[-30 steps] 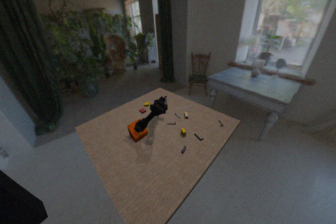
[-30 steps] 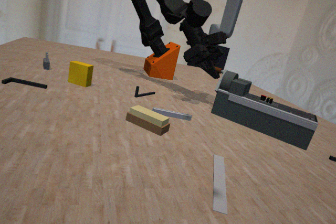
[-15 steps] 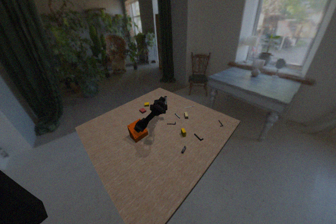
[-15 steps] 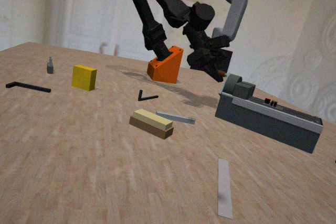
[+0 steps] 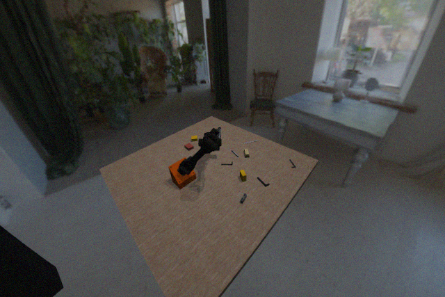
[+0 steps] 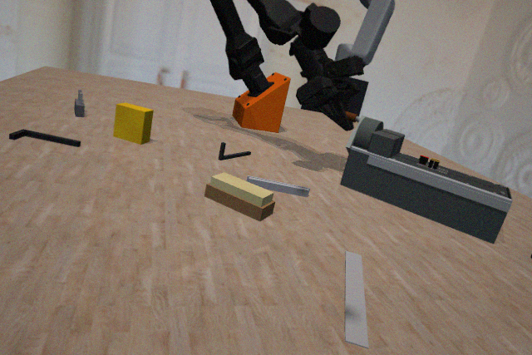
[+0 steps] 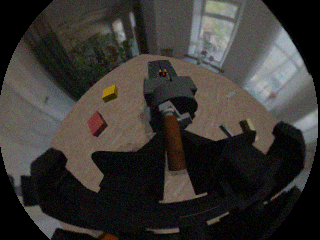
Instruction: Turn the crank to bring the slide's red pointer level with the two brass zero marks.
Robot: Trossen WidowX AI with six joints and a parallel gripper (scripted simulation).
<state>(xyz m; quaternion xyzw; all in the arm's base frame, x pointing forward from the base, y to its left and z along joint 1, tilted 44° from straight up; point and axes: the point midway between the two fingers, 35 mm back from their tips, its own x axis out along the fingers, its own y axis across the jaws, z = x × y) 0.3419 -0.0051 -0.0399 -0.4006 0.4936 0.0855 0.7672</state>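
Now: gripper tip 2 cm past the brown crank handle, 1 cm to the left of it and 2 cm below it. From my gripper tip the other things lie so: red pointer: 13 cm ahead, 7 cm to the left, 1 cm below; then red block: 6 cm behind, 23 cm to the left, 8 cm below; then grey bar: 9 cm ahead, 18 cm to the right, 9 cm below.
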